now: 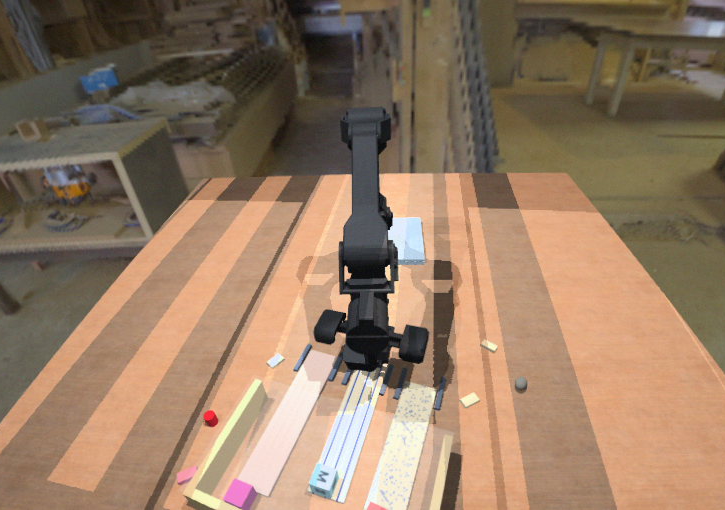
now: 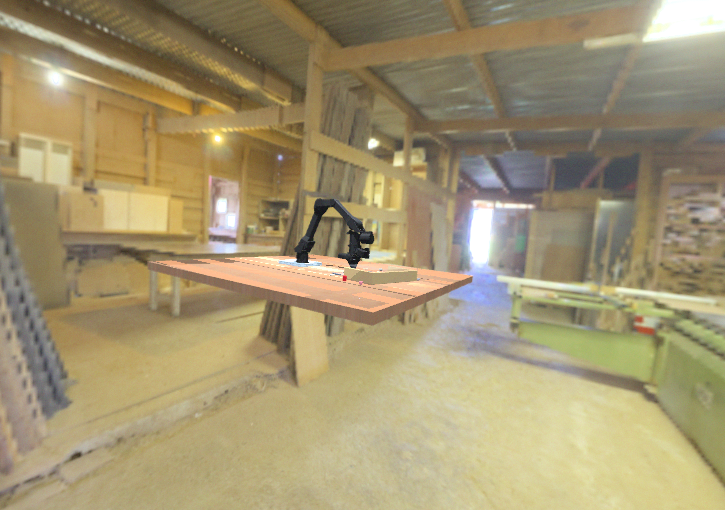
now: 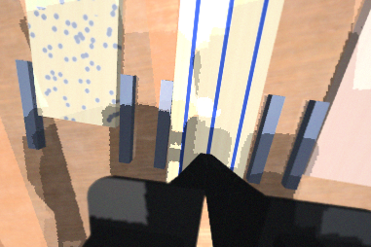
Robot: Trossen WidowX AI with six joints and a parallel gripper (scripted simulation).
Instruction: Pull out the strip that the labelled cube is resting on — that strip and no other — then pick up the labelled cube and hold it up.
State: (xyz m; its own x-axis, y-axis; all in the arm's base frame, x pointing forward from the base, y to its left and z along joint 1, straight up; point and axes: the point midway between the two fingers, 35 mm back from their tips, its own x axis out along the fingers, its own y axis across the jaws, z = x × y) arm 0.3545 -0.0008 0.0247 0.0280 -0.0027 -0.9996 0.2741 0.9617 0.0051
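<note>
The striped strip lies 10 cm ahead of my gripper tip and 3 cm to the right of it. Round my gripper tip: cube (21 cm ahead, 7 cm to the right, 2 cm above).
</note>
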